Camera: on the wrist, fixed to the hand. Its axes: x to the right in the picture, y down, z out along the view.
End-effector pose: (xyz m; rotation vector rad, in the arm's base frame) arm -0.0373 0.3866 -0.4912 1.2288 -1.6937 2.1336
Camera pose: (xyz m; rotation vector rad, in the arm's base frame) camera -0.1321 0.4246 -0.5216 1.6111 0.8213 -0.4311
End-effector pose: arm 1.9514 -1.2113 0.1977 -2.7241 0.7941 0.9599
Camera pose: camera 1.9801 -1.3018 0.2462 -0.5096 -2.4025 0.3309
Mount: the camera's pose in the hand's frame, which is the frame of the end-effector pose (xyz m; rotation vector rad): 0.0280 0.0635 -0.0809 0.1416 0.6445 3.0677
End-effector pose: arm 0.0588 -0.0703 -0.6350 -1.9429 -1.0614 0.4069
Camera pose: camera 0.1586 -0.1078 -0.6367 1.3254 -2.6308 -0.8618
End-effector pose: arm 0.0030 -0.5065 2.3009 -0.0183 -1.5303 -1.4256
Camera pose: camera 0.0779 -0.5645 2.3498 -1.0553 0.1833 1.1458
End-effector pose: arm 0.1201 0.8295 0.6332 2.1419 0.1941 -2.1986
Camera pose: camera 0.2080 0.7788 0.6006 0.4790 -1.6008 0.3879
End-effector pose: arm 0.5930 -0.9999 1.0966 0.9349 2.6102 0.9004
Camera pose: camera 0.5709 -0.9818 1.1993 -1.9674 0.6607 -0.3302
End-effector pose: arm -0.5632 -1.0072 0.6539 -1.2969 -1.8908 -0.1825
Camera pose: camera -0.4707 -1.0008 0.7064 -1.9103 1.5866 0.8917
